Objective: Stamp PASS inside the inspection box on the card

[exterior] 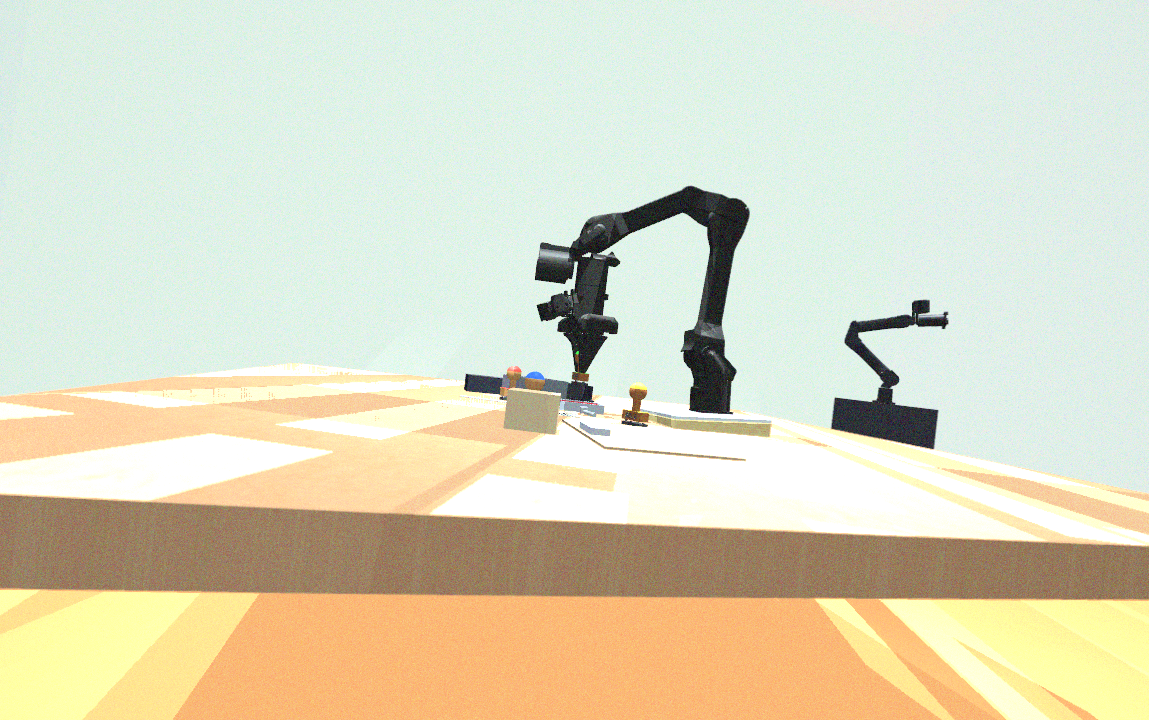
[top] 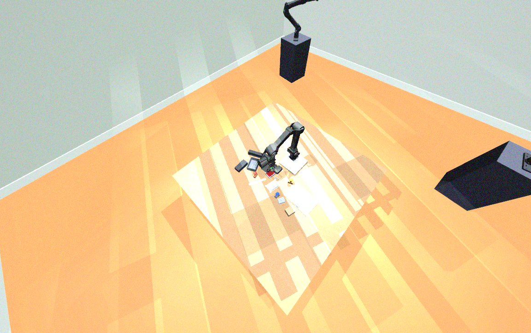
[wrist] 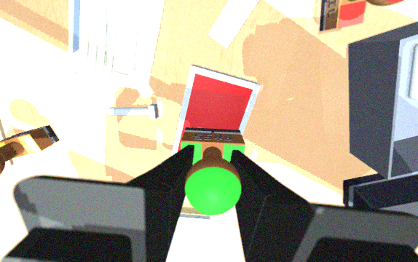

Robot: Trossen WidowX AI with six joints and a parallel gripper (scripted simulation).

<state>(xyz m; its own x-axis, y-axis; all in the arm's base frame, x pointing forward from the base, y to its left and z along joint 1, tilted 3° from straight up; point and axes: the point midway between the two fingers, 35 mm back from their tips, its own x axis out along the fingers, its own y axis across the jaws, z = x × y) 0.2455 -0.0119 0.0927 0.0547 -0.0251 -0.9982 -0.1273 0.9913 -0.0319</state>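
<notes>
Right now the white card is 100 mm to the left of my gripper tip, 70 mm below it and 60 mm ahead of it. From my gripper tip the other things lie so: grey tray: 160 mm to the right, 70 mm ahead, 60 mm below; then red ink pad: 60 mm below; then red-knobbed fail stamp: 120 mm ahead, 70 mm to the right, 50 mm below.
</notes>
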